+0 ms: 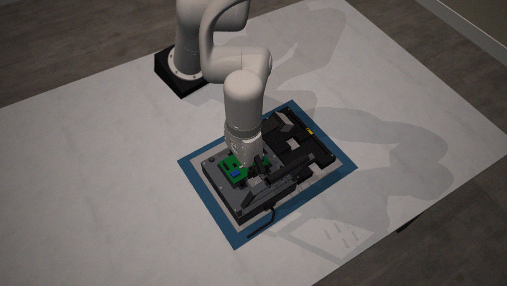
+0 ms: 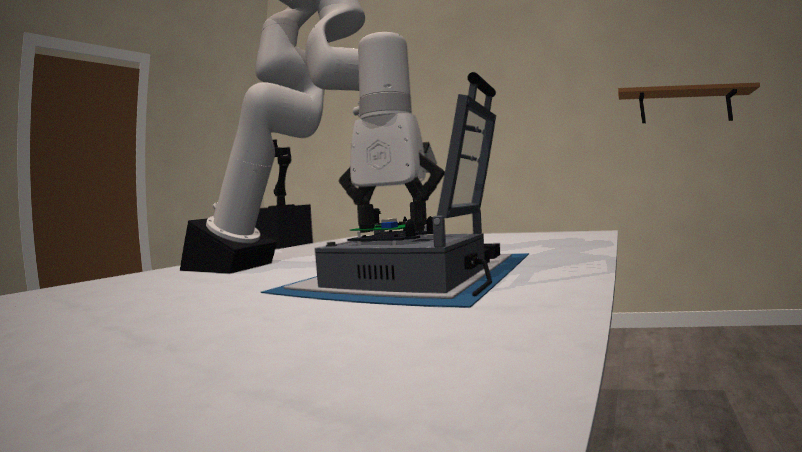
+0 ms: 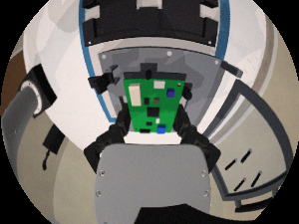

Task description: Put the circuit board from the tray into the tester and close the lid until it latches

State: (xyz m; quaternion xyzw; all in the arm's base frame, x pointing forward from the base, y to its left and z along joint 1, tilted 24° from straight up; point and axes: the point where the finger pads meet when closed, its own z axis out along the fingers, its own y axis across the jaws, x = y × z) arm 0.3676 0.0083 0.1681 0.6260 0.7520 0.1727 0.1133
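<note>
My hand is right at the green circuit board. From my hand the other things lie so: lid 120 mm ahead, 30 mm to the left, 100 mm above; pin plate 10 mm ahead, 10 mm to the left, 10 mm below; tester 20 mm ahead, 40 mm to the left, 30 mm above.
</note>
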